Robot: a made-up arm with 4 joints.
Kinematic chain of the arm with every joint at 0, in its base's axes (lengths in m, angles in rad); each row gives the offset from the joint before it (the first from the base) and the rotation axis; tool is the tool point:
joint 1: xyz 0 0 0.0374 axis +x
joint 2: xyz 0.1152 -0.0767 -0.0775 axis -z
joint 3: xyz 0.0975 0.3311 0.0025 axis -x
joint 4: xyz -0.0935 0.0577 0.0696 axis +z
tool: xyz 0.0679 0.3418 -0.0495
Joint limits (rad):
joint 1: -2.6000..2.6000
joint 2: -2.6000..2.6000
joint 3: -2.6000..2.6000
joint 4: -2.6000..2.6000
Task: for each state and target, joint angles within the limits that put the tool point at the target. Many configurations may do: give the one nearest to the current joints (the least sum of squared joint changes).
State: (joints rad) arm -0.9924 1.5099 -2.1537 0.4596
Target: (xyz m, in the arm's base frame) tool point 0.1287 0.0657 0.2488
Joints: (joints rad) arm -0.9226 1.6650 -2.4077 0.0618
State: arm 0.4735 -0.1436 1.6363 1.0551
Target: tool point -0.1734 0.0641 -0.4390
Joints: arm -0.2755 -0.4120 1.5437 0.6768
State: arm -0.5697 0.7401 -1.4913 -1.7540
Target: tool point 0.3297 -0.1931 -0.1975
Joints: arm -0.7136 0.6023 -1.0971 -2.5789
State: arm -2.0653 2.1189 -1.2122 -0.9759
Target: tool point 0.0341 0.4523 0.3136
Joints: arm -2.3217 2.5355 -1.5738 -0.8990
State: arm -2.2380 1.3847 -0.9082 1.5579
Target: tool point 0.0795 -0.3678 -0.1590
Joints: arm -2.6000 0.6986 -0.8076 1.7744
